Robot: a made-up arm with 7 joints. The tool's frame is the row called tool. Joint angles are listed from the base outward. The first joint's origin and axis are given. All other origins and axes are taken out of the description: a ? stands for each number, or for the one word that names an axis. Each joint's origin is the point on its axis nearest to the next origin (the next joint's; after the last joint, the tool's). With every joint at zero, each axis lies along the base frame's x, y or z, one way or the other. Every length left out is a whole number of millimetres.
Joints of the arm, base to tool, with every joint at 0 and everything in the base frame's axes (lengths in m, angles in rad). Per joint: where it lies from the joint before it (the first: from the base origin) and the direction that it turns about. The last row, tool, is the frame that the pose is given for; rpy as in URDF.
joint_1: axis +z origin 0 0 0.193
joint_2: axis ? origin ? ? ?
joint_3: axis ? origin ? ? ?
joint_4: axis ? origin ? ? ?
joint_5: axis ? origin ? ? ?
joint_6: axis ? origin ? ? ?
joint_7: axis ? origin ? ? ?
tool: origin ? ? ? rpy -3.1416 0 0
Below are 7 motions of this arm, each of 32 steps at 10 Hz.
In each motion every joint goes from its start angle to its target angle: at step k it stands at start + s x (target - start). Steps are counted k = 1, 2, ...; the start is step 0. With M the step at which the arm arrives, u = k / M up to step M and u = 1 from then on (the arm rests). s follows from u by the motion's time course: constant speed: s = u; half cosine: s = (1 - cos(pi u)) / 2; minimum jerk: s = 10 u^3 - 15 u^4 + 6 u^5.
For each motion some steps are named. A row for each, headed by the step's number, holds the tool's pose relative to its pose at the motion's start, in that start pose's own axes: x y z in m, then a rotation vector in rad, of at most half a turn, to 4 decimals.
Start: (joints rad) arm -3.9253 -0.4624 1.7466 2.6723 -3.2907 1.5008 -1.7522
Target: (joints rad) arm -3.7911 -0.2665 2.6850 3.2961 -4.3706 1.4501 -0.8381
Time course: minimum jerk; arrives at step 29
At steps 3, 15, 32:
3: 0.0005 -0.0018 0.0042 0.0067 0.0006 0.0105
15: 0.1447 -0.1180 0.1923 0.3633 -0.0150 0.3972
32: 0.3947 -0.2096 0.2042 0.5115 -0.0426 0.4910

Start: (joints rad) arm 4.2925 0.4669 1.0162 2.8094 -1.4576 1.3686 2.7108
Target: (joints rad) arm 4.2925 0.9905 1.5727 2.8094 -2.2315 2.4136 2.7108
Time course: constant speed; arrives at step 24
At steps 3, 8, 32:
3: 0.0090 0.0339 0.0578 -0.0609 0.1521 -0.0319
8: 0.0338 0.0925 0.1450 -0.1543 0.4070 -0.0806
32: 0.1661 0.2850 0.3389 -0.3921 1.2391 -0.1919

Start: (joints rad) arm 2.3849 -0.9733 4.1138 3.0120 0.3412 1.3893 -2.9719
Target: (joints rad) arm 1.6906 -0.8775 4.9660 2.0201 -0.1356 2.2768 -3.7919
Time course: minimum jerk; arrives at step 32
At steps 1, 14, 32:
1: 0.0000 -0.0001 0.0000 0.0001 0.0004 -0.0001
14: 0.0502 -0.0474 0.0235 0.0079 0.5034 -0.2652
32: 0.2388 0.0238 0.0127 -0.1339 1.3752 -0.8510

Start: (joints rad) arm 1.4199 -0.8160 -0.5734 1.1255 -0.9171 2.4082 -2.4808
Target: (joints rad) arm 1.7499 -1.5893 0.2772 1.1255 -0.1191 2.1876 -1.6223
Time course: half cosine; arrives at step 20
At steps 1, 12, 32:
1: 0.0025 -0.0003 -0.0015 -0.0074 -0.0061 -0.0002
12: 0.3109 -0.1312 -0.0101 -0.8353 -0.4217 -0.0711
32: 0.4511 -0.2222 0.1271 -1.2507 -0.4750 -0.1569

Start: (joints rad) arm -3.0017 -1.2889 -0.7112 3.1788 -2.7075 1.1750 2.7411
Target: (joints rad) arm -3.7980 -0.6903 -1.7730 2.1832 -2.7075 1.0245 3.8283
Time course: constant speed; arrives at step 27
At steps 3, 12, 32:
3: -0.0173 -0.0968 -0.0973 0.1976 -0.0900 0.1108
12: -0.0315 -0.2343 -0.3726 0.7394 -0.3581 0.2968
32: -0.0055 -0.2129 -0.4534 1.3350 -0.5840 0.1214

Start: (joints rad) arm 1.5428 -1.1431 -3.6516 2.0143 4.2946 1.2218 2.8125
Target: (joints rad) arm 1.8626 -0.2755 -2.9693 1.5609 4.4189 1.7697 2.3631
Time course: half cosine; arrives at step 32
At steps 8, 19, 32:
8: 0.0706 -0.0543 -0.0288 -0.0502 -0.0074 0.0569
19: 0.3655 -0.1855 -0.1796 -0.1253 -0.1059 0.2207
32: 0.6131 -0.1846 -0.3152 -0.0851 -0.1843 0.3130

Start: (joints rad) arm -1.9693 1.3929 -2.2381 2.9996 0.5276 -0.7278 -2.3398
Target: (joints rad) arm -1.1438 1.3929 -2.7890 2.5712 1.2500 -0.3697 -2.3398
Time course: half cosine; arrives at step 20
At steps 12, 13, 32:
12: -0.4162 0.0740 0.1158 0.1859 -0.3935 0.1126
13: -0.4710 0.0819 0.1129 0.2016 -0.4473 0.1385
32: -0.6819 0.1089 0.0661 0.2418 -0.6628 0.2641

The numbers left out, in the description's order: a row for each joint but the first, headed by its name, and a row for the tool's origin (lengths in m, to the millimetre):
joint_2: axis +y, xyz 0 0 0
joint_3: axis +z, xyz 0 0 0.379
joint_4: axis -y, xyz 0.047 0 0
joint_5: axis -z, xyz 0.115 0 -0.508
joint_6: axis +y, xyz 0 0 0
joint_7: axis -z, xyz 0.082 0 -0.105
tool: xyz 0 0 0

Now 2 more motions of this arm.
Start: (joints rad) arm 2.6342 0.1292 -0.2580 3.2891 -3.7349 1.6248 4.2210
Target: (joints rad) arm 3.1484 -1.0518 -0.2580 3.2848 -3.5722 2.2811 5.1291
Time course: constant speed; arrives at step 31
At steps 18, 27, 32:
18: 0.6346 -0.0121 0.2605 0.6909 0.3678 -0.1504
27: 0.9399 -0.1692 0.2377 1.0135 0.2677 -0.3317
32: 1.0507 -0.2659 0.2038 1.1209 0.1617 -0.4290

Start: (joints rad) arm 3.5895 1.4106 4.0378 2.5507 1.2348 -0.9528 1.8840
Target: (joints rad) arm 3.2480 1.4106 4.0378 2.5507 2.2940 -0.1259 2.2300
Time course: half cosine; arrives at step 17
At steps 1, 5, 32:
1: 0.0030 0.0018 -0.0005 -0.0063 0.0096 0.0060
5: 0.0722 0.0412 -0.0175 -0.1355 0.2248 0.1493
32: 0.3468 0.1879 -0.1866 -0.4252 1.0748 0.9386

